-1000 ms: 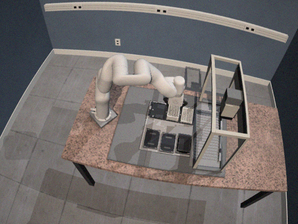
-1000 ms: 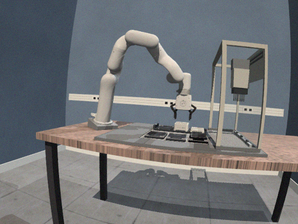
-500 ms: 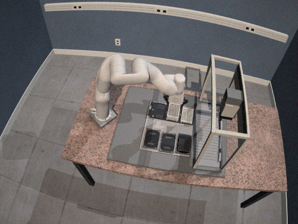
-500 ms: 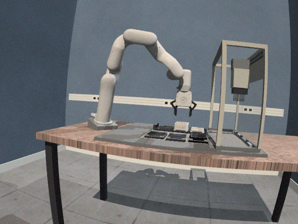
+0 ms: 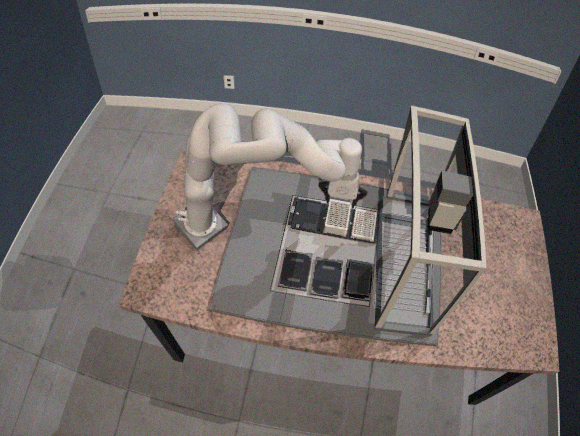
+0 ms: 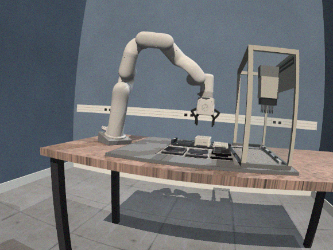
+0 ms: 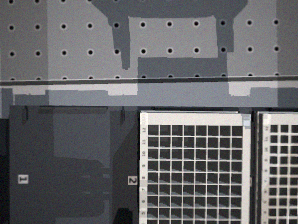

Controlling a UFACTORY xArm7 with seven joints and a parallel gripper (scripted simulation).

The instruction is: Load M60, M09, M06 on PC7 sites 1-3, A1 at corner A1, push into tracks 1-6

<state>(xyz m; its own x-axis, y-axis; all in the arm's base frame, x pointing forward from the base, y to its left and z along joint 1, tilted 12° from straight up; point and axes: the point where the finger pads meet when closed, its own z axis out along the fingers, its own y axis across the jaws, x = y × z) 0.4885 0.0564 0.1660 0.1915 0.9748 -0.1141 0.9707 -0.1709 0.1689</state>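
Right now the dark 384-well plate M60 is 70 mm ahead of my hand, 250 mm to the right of it and 110 mm below it. From my hand the other things lie so: white deep-well block M09: 100 mm below; dark plate carrier PC7: 10 mm behind, 110 mm below; white 96-well plate M06: 100 mm ahead, 20 mm to the right, 110 mm below.
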